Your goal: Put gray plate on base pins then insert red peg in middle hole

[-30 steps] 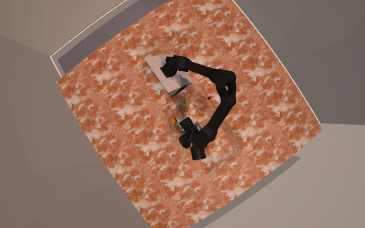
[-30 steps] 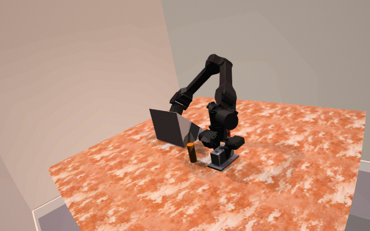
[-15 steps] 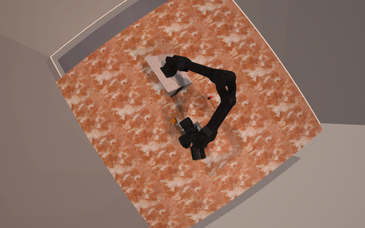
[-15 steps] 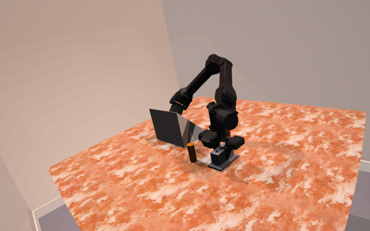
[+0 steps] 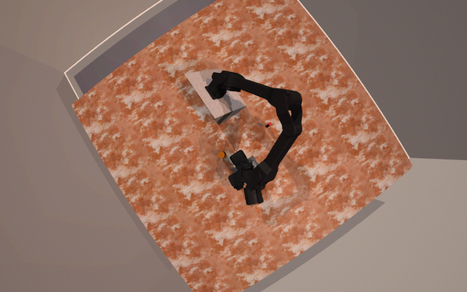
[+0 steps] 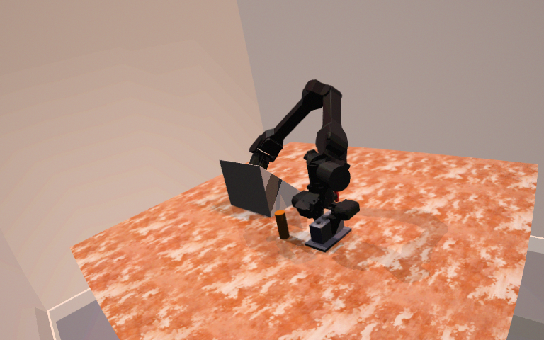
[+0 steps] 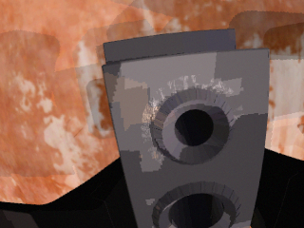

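Now: gripper tip 3 cm below the gray plate. From my gripper tip the other things lie so: orange cylinder 12 cm behind, 5 cm to the right, 2 cm above; then gray base 1 cm below; then red peg 11 cm behind, 20 cm to the left, 2 cm above.
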